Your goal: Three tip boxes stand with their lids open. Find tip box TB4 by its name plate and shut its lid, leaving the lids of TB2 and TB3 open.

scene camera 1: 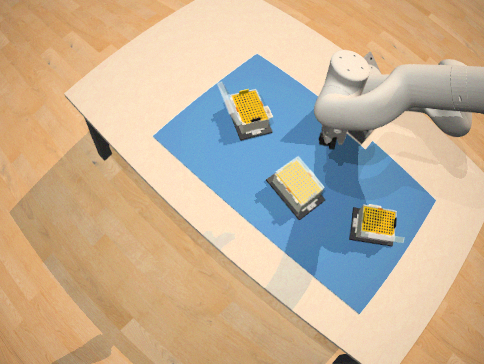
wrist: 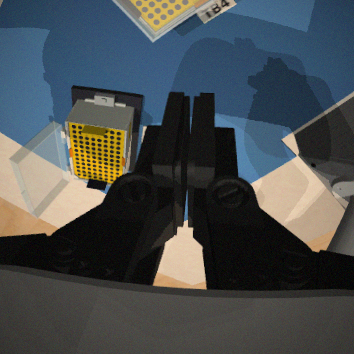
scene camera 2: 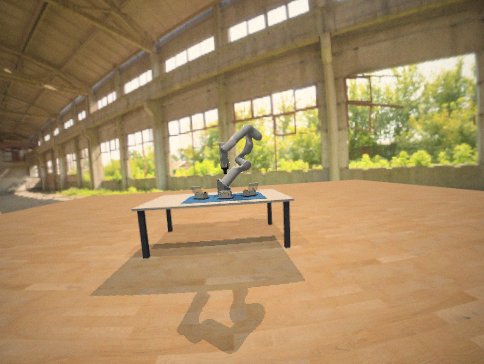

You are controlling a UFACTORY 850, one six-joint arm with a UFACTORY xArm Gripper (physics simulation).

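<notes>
Tip box TB4 [scene camera 1: 300, 181] [scene camera 2: 225, 194] [wrist: 165, 11] is the middle box; its name plate [wrist: 217, 9] reads TB4 in the wrist view. Its clear lid lies flat over the yellow rack, shut. The box [scene camera 1: 250, 107] [scene camera 2: 201, 195] at the upper left of scene camera 1 has its clear lid [scene camera 1: 227, 102] standing open. The box [scene camera 1: 378, 221] [scene camera 2: 249, 193] [wrist: 97, 150] at the lower right has its lid [scene camera 1: 399, 239] [wrist: 40, 170] open too. I cannot read these two name plates. My gripper [scene camera 1: 327, 144] [scene camera 2: 225, 171] [wrist: 192, 123] is shut and empty, above the mat, apart from TB4.
The blue mat [scene camera 1: 200, 132] lies on the pale table [scene camera 1: 135, 75] under the boxes. The arm [scene camera 1: 410, 90] [scene camera 2: 233, 142] reaches in from the right in scene camera 1. The arm's base shows at the right edge of the wrist view.
</notes>
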